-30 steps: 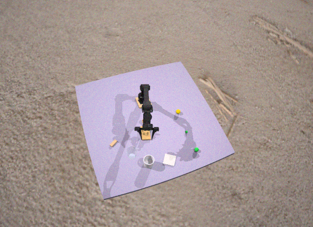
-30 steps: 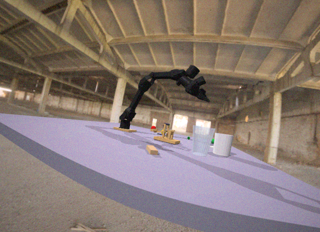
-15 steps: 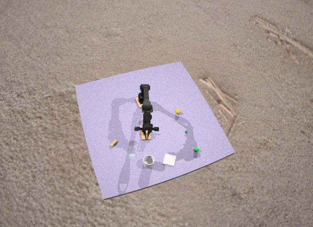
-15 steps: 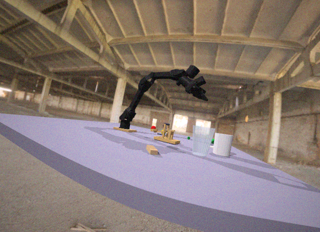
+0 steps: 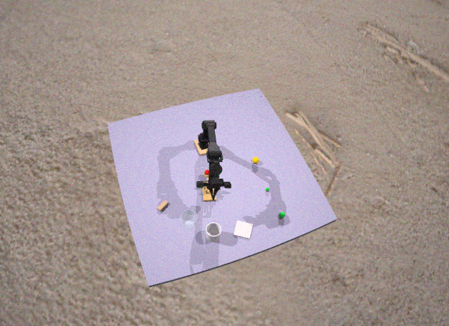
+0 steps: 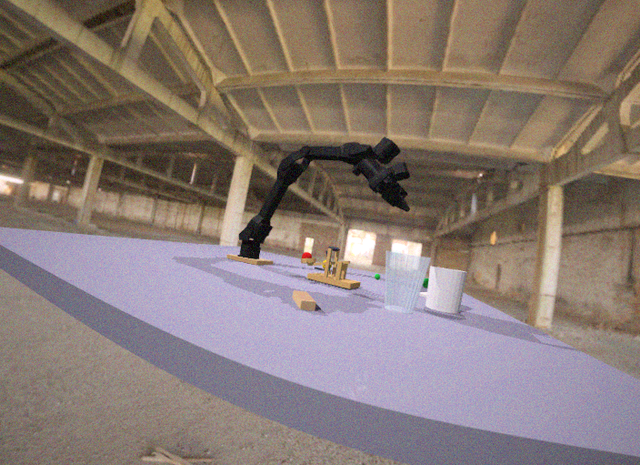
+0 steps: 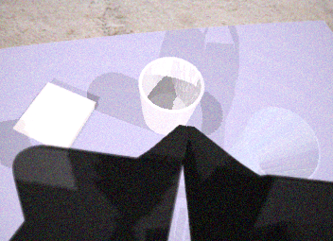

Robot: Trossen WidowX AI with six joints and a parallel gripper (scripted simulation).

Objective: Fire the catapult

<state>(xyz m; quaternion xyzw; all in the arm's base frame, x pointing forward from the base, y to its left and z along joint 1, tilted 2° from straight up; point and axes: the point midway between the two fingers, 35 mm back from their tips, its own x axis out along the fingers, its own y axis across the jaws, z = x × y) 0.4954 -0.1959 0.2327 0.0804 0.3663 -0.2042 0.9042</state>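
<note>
The red ball lies 280 mm behind my gripper tip, 180 mm below it and 110 mm to the left of it. The rest, counted from my gripper tip: wooden catapult (210 mm behind, 190 mm below, 100 mm to the left); white mug (210 mm below, 110 mm ahead, 50 mm to the right); clear glass (210 mm below, 140 mm to the right, 10 mm behind).
</note>
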